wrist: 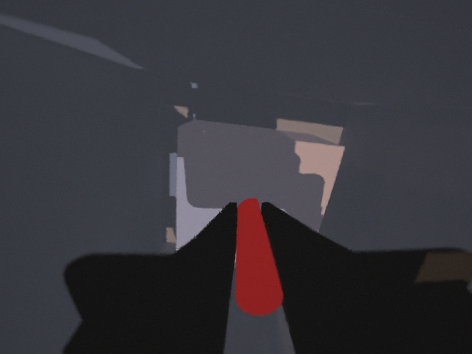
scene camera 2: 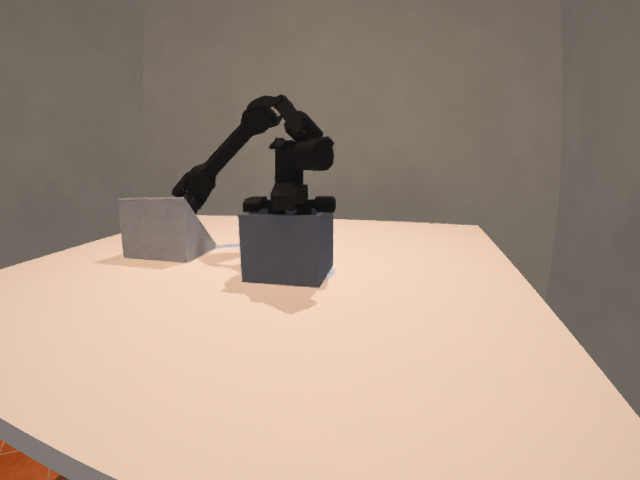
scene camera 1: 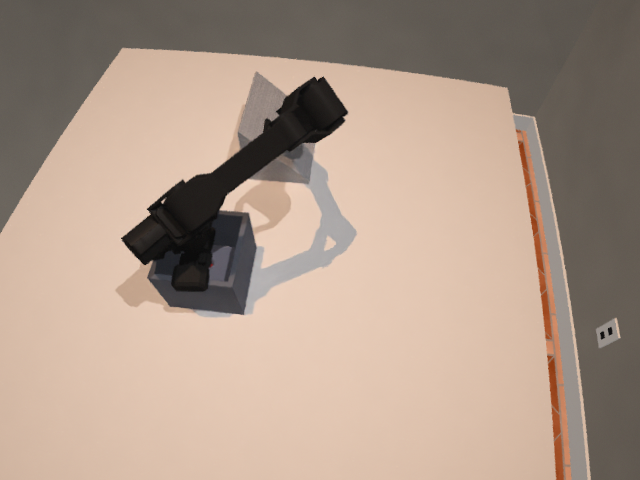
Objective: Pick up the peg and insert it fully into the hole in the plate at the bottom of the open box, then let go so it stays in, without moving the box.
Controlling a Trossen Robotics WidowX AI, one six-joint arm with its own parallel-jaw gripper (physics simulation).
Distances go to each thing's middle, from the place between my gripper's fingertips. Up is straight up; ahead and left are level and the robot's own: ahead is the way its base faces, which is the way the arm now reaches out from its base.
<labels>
My gripper is now 1 cm below the dark box [scene camera 2: 294,250]. From my hand the other things lie so: red peg [wrist: 258,291] 2 cm above.
</labels>
